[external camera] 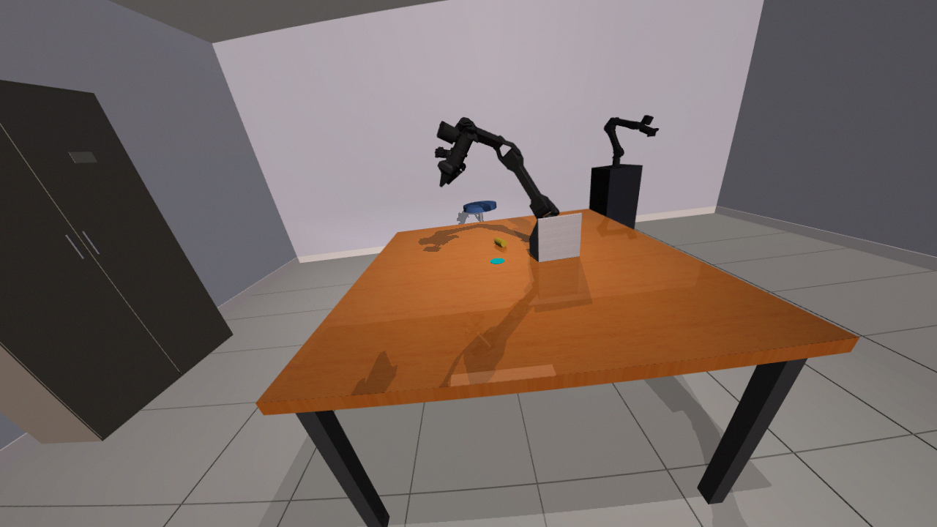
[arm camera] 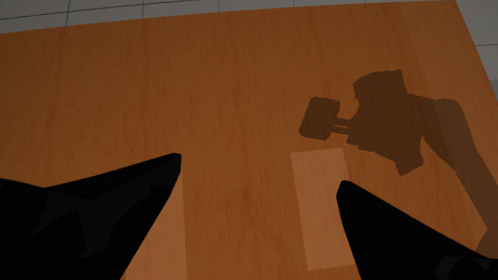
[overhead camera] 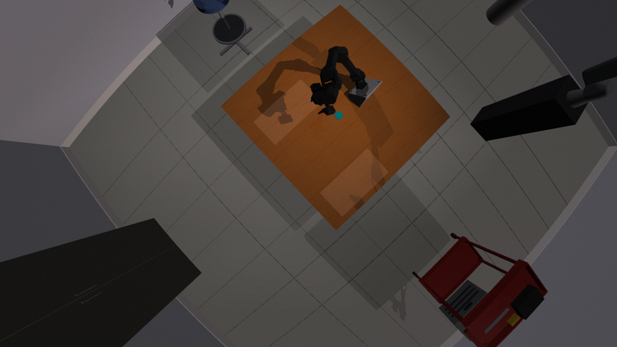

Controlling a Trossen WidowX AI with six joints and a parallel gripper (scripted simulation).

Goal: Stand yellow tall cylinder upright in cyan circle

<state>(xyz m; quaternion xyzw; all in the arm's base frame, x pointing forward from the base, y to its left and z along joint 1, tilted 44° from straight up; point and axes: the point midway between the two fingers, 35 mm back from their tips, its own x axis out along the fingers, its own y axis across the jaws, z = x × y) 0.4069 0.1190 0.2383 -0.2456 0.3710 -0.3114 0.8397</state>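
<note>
The yellow tall cylinder lies 310 mm below my gripper tip, 230 mm behind it and 90 mm to the right of it. Also, from my gripper tip: cyan circle 330 mm below, 170 mm behind, 100 mm to the left.
</note>
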